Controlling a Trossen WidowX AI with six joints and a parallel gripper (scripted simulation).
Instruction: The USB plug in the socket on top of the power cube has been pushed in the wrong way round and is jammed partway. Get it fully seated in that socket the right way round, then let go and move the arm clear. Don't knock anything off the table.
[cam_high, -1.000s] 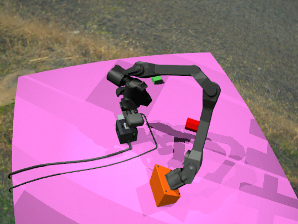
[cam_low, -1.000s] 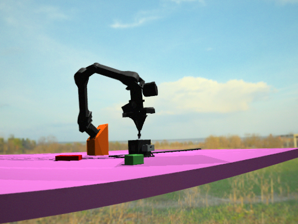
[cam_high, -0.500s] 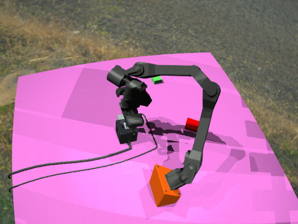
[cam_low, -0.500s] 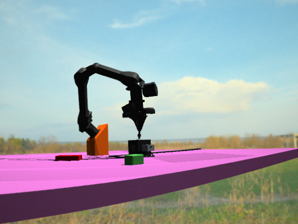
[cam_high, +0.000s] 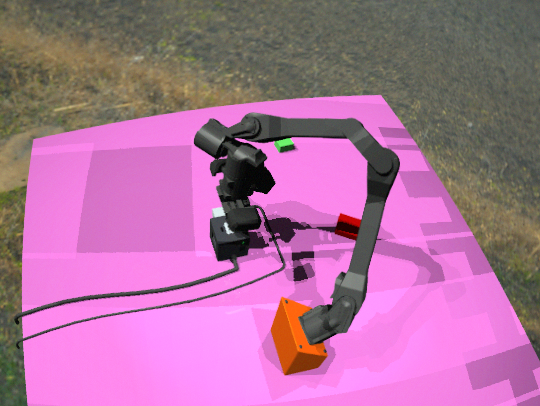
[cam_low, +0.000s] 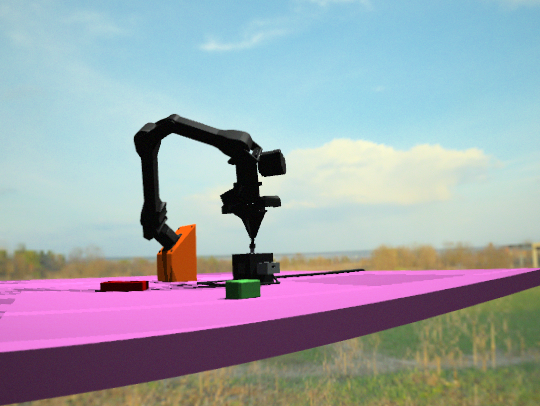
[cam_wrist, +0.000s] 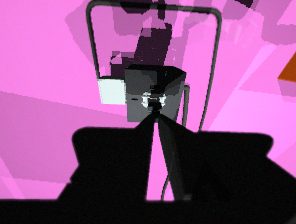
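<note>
Right now the USB plug is 20 mm below my gripper tip. Round my gripper tip: green block 290 mm ahead, 270 mm to the right, 100 mm below; then red block 60 mm behind, 330 mm to the right, 110 mm below.
</note>
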